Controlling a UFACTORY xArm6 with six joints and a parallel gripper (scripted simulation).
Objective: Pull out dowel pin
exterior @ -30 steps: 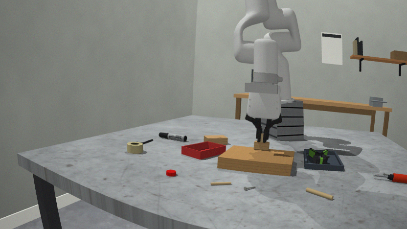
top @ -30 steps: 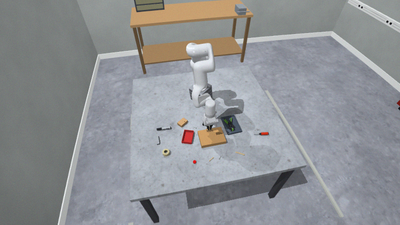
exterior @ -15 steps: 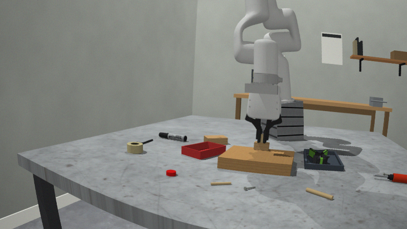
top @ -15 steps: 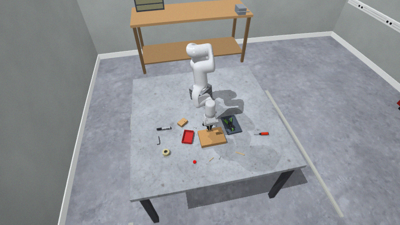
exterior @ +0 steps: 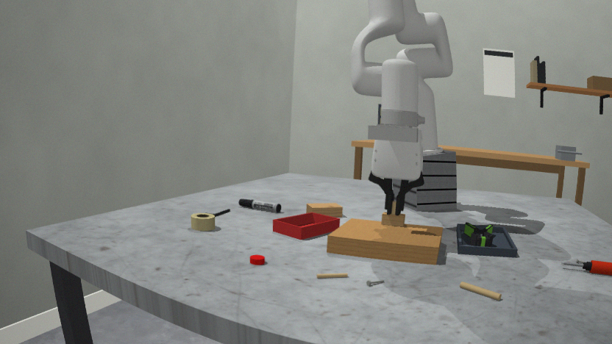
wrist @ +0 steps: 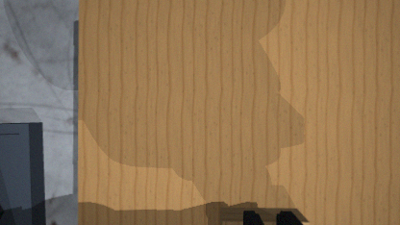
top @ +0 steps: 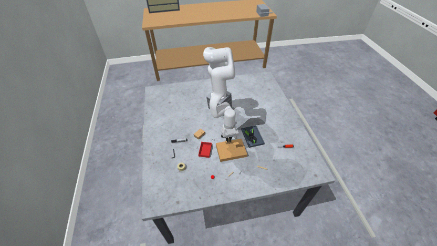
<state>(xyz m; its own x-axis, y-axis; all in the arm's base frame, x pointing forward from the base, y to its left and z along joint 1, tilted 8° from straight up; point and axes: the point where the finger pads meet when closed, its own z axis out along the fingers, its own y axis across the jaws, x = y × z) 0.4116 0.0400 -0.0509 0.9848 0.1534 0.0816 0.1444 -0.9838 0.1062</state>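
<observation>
The dowel pin lies 20 mm below my hand. Also, from my hand: red tray (180 mm to the right, 70 mm below, 40 mm ahead); then bench board (50 mm below, 50 mm ahead, 10 mm to the left); then wooden block (30 mm below).
</observation>
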